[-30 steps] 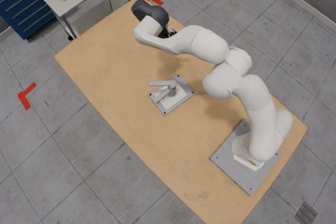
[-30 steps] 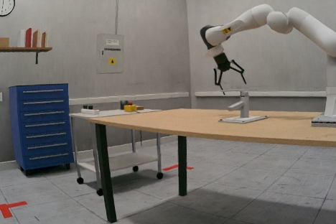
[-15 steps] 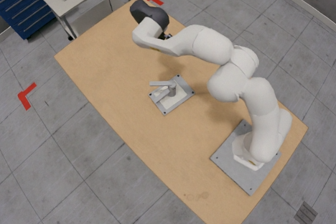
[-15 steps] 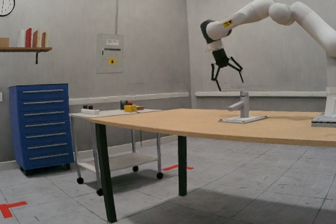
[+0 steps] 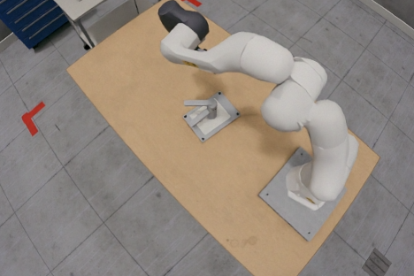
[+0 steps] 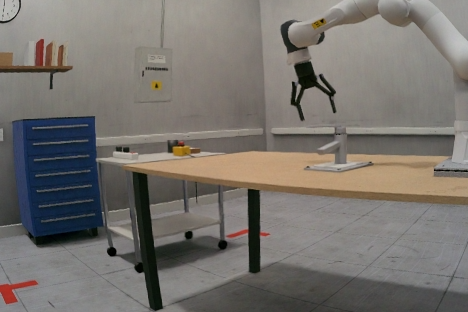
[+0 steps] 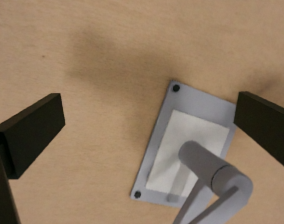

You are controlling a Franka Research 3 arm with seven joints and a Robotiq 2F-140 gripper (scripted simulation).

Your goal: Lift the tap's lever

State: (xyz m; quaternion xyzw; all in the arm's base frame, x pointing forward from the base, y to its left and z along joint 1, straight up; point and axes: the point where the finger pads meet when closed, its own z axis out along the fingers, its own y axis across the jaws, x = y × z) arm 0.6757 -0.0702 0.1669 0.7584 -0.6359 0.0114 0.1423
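My hand is 100 mm past the flat lever, 140 mm to the right of it and 40 mm above it. The rest, counted from my hand: grey tap: 120 mm behind, 120 mm to the left, 90 mm below.
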